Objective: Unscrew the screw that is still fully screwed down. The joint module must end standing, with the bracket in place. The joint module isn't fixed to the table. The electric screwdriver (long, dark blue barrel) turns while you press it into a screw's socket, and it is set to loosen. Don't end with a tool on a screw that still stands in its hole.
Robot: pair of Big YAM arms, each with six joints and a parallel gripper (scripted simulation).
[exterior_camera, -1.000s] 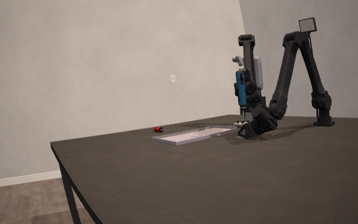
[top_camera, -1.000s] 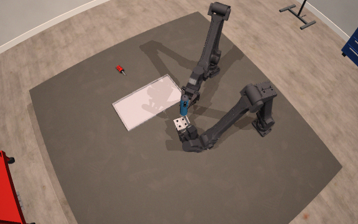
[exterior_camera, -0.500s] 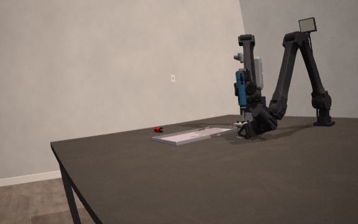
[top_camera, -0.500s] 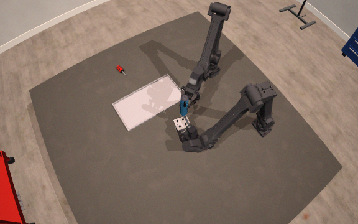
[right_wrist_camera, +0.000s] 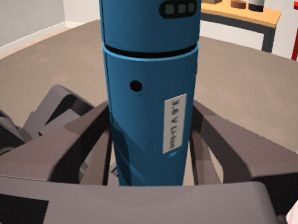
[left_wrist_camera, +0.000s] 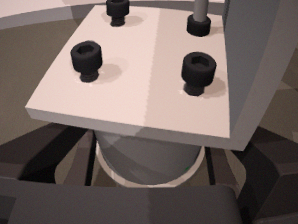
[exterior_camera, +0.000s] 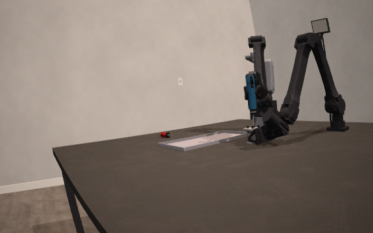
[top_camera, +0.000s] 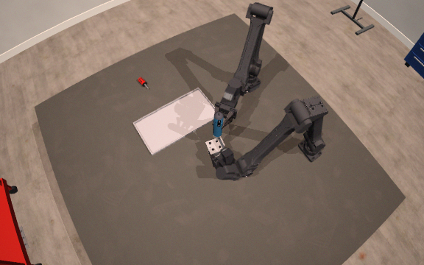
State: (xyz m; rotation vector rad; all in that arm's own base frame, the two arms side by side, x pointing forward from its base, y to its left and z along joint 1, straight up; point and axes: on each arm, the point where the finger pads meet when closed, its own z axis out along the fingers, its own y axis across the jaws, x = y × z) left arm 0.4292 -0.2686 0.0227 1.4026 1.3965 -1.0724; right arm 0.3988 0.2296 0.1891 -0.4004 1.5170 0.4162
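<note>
Now: left hand 5 cm below the white bracket plate. The rest, counted from my left hand: red tool 58 cm to the right, 9 cm ahead, 1 cm below; flat white tray 26 cm to the right, 6 cm ahead, 2 cm below.
</note>
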